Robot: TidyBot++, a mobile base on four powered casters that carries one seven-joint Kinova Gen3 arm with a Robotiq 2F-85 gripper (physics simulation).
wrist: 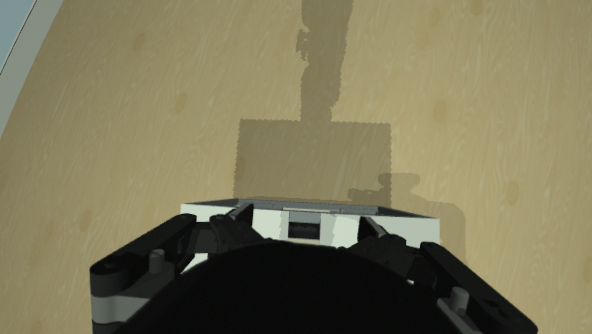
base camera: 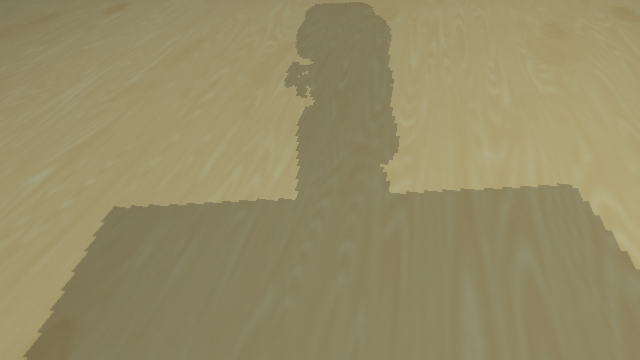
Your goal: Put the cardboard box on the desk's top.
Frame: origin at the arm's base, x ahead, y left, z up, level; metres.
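Seen in the pictures: gripper, fingertip midpoint: (wrist: pixel 305 221).
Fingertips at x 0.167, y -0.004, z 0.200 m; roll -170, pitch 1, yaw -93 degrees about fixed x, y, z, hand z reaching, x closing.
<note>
A point is followed by its place in that frame.
My gripper (wrist: pixel 305 221) @(x 0.167, y -0.004, z 0.199 m) is open, with its two black fingers apart at the bottom of the wrist view and no object between them. Below and behind the fingers is the white and grey top of my own mobile base. The cardboard box does not show in the base camera view or the wrist view. The desk does not show in either view.
The pale wooden floor (base camera: pixel 150 125) @(x 0.673, y 0.307, z -0.396 m) (wrist: pixel 150 150) @(x 0.325, y 0.685, z -0.396 m) carries the dark shadow of my base and arm (base camera: pixel 345 125) (wrist: pixel 320 160). A grey strip (wrist: pixel 30 60) @(x 0.784, y 1.485, z -0.383 m) with a blue surface (wrist: pixel 11 25) @(x 0.902, y 1.471, z -0.279 m) beyond it borders the floor at the upper left of the wrist view.
</note>
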